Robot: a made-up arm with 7 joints. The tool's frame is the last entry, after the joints.
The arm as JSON. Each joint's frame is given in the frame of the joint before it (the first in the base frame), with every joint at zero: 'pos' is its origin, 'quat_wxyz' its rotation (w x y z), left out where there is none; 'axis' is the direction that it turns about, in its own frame. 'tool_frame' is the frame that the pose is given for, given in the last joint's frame.
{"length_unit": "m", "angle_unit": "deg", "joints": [
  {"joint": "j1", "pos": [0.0, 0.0, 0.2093], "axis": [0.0, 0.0, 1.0]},
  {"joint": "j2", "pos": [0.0, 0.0, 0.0], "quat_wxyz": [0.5, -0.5, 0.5, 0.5], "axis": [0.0, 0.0, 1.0]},
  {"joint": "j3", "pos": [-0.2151, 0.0, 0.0], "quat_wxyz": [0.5, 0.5, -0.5, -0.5], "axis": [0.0, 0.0, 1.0]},
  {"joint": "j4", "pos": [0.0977, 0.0, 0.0], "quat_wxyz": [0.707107, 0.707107, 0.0, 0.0], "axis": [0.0, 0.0, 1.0]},
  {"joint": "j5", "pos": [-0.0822, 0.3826, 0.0], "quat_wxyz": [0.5, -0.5, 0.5, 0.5], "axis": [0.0, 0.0, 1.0]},
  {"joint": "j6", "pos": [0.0, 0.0, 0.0], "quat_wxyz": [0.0, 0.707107, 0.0, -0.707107], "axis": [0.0, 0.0, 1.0]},
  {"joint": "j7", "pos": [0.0, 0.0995, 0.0], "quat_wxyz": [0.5, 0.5, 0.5, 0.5], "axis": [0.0, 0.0, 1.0]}
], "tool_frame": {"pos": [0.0, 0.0, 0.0]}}
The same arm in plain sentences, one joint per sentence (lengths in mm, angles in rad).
The arm has seven revolute joints in a row. What follows holds with every joint at zero, and every direction is one of the base frame's. The first joint sits 209.3 mm along +z from the base frame's origin and turns about +z. The second joint sits at the same point as the first joint and turns about +y. The third joint sits 215.1 mm along +z from the second joint and turns about +z. The fourth joint sits 97.7 mm along +x from the third joint and turns about -y. The fifth joint sits 82.2 mm along -x and 382.6 mm along +z from the fourth joint and turns about +z. The sixth joint sits at the same point as the fifth joint and turns about -y. The seventh joint sits 99.5 mm along +x from the sixth joint and turns about -z. The tool frame, which is the frame that the pose is given for, sits at the same point as the seventh joint; its axes are the base frame's turned by roll 3.1416, pitch 0 and yaw 0 rad (as in URDF: about the fixed x, then y, then z).
